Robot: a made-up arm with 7 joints.
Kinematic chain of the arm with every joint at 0, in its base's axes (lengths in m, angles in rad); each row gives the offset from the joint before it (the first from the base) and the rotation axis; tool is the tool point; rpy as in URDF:
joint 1: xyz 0 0 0.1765 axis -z
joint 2: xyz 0 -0.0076 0.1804 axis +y
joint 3: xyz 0 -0.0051 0.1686 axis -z
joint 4: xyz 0 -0.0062 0.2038 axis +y
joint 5: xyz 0 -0.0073 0.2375 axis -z
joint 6: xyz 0 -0.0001 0.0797 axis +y
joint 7: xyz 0 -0.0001 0.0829 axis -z
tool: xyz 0 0 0 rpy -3.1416 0 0
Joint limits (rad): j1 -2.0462..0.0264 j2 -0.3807..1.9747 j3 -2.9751..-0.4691 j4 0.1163..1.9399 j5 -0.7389..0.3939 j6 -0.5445..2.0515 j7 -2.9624..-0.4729
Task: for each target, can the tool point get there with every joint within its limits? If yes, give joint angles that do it. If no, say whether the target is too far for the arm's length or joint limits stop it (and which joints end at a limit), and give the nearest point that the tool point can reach.
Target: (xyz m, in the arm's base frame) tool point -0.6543 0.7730 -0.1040
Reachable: no: too far | nearest point -0.4148 0.5552 0.0440 | short by 0.356 m
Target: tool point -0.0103 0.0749 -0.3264
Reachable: no: joint limits stop it (at a limit: joint 2, joint 3, joint 5, joint 6) | nearest point -0.0286 0.2078 -0.1125 | short by 0.253 m
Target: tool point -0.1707 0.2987 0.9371
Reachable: yes | joints -1.4335 0.0590 -0.7855 0.8869 -0.0869 0.4113 -1.3121
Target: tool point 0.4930 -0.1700 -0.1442
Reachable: no: joint limits stop it (at a limit: joint 1, joint 2, joint 3, joint 5) | nearest point 0.5328 0.0098 -0.0584 | short by 0.203 m
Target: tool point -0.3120 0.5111 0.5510
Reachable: yes | joints -1.7703 0.7797 -0.7052 0.9679 -0.1336 0.8339 -0.9078
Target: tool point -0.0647 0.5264 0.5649
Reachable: yes | joints -1.2675 1.6446 -2.3323 1.0836 -0.3832 1.2879 -1.0553
